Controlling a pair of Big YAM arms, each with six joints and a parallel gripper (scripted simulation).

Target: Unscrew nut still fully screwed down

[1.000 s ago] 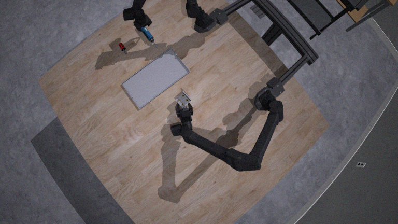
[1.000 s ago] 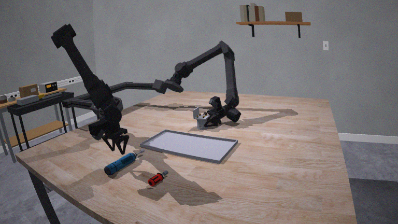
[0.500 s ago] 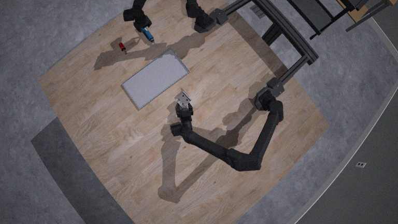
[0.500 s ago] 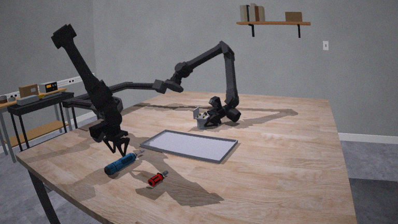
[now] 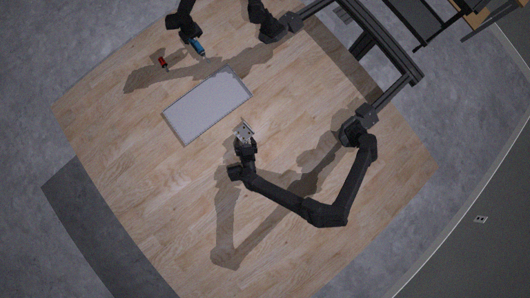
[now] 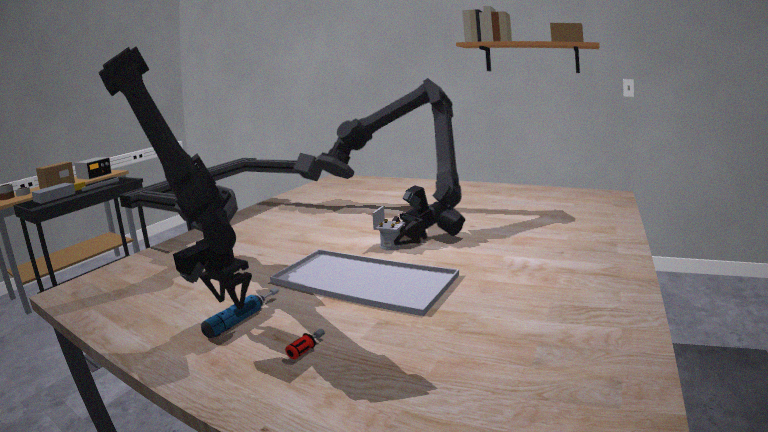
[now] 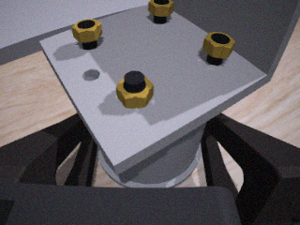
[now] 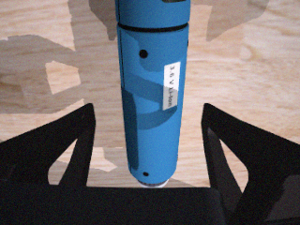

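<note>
The joint module lies 1 cm above my left hand. The rest, counted from my left hand: shallow grey tray 24 cm to the right, 5 cm ahead, 2 cm below; then grey bracket plate 5 cm above; then nut 5 cm above, 2 cm to the left, 1 cm ahead.
</note>
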